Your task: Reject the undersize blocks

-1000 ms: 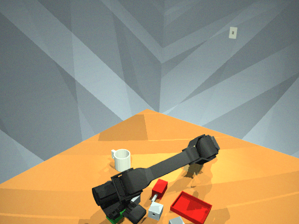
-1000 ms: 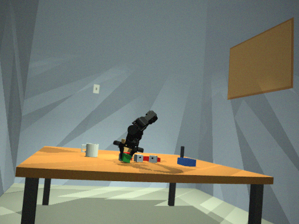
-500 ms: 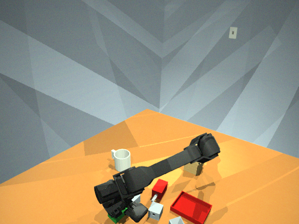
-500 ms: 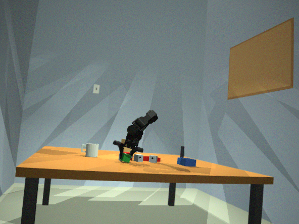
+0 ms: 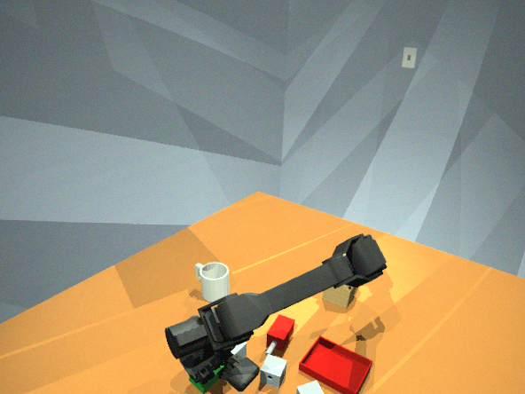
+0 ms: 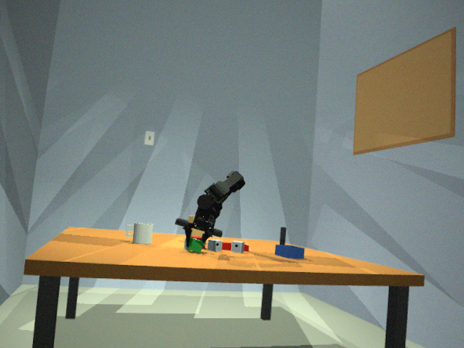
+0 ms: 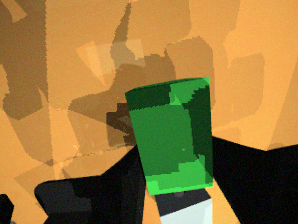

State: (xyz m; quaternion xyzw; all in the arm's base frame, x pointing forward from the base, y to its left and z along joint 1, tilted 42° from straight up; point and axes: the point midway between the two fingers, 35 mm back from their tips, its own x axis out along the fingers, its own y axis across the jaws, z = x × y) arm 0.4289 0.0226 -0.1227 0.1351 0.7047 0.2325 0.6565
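Now: the steel block 10 cm to the left of my gripper tip, 9 cm behind it and 1 cm above it. From my gripper tip the other things lie so: green GO gauge (2 cm above, 1 cm behind); then red-handled gauge (16 cm behind, 5 cm to the left, 1 cm above); then red reject tray (20 cm to the left, 20 cm behind).
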